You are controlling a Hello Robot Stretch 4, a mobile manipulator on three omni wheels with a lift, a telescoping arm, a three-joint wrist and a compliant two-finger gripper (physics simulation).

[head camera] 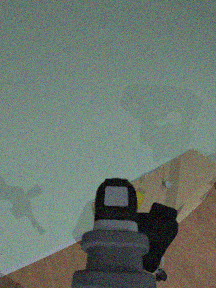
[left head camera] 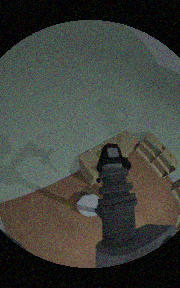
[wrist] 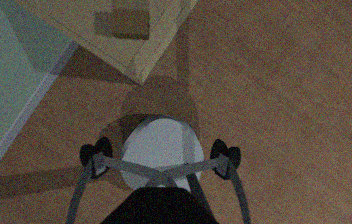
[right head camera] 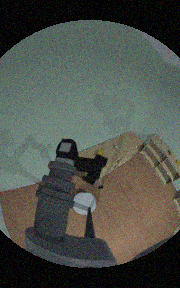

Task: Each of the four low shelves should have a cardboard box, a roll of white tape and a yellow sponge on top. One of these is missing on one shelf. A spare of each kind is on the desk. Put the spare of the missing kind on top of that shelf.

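Seen in the pictures: gripper, between the fingertips: (wrist: 162, 151); robot's base, origin of its link: (left head camera: 88, 204) (wrist: 162, 151) (right head camera: 83, 202).
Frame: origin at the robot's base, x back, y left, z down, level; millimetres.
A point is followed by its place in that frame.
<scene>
My gripper (wrist: 162, 151) {z -941, x -216, y -86 mm} is open and empty, its two fingertips wide apart in the wrist view, beyond the desk's corner. The wooden desk (head camera: 196, 167) {z -583, x -1070, y -754 mm} (left head camera: 90, 165) {z -582, x -537, y -4 mm} (right head camera: 129, 142) {z -583, x -994, y -702 mm} (wrist: 80, 25) {z -582, x -538, y 20 mm} stands by the wall. A brown cardboard box (wrist: 131, 24) {z -632, x -473, y -109 mm} lies on it near the corner. The yellow sponge (head camera: 140, 199) {z -628, x -699, y -174 mm} (right head camera: 100, 152) {z -628, x -705, y -172 mm} on the desk is partly hidden by the arm and wrist. The small roll of white tape (head camera: 166, 184) {z -605, x -854, y -402 mm} lies farther along the desk. Low shelf units stand to the right; the things on them are too small and dim to tell.
A white round disc (left head camera: 88, 205) {z -187, x 9, y 12 mm} (right head camera: 84, 203) {z -187, x 7, y -23 mm} (wrist: 162, 145) {z -187, x -69, y -28 mm} is low down by the desk's near end, under the gripper in the wrist view. A low shelf unit stands beyond the desk's far end, and part of another shows at the right edge. The pale wall runs behind the desk.
</scene>
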